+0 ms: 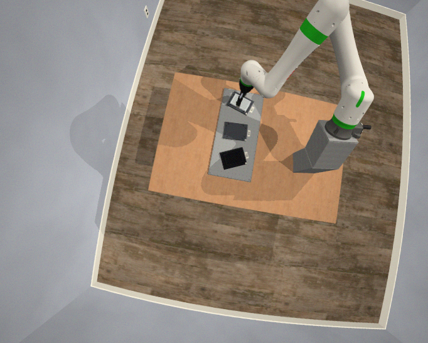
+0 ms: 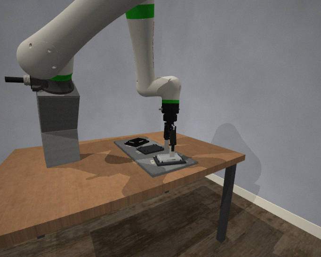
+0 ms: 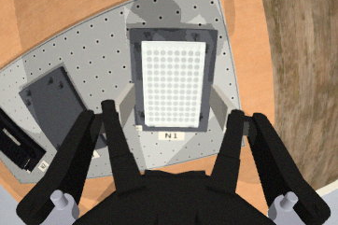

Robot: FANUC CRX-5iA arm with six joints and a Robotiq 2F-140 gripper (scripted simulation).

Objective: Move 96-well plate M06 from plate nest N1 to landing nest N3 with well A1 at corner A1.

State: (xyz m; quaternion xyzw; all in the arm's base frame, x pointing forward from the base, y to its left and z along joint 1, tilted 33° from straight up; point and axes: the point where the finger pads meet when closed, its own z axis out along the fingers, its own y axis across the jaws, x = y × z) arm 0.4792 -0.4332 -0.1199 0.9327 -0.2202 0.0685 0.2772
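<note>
The white 96-well plate M06 lies 5 cm below my hand. The rest, counted from my hand: dark plate nest N1: 6 cm below; then dark landing nest N3: 3 cm ahead, 21 cm to the left, 6 cm below; then N1 label: 9 cm behind, 4 cm to the left, 7 cm below.
</note>
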